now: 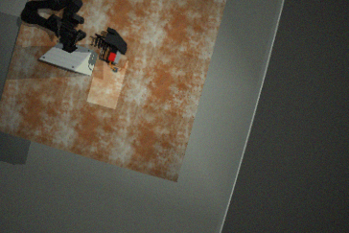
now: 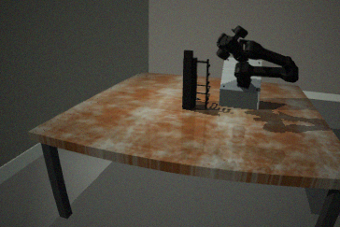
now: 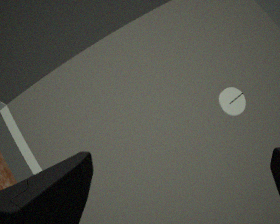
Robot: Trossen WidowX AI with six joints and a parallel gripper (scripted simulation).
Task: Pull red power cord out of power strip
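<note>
My gripper tip is now 23 cm above the red plug, 16 cm short of it and 6 cm to the right of it. The rest, counted from my gripper tip: grey square: 37 cm below, 17 cm ahead, 2 cm to the right.
</note>
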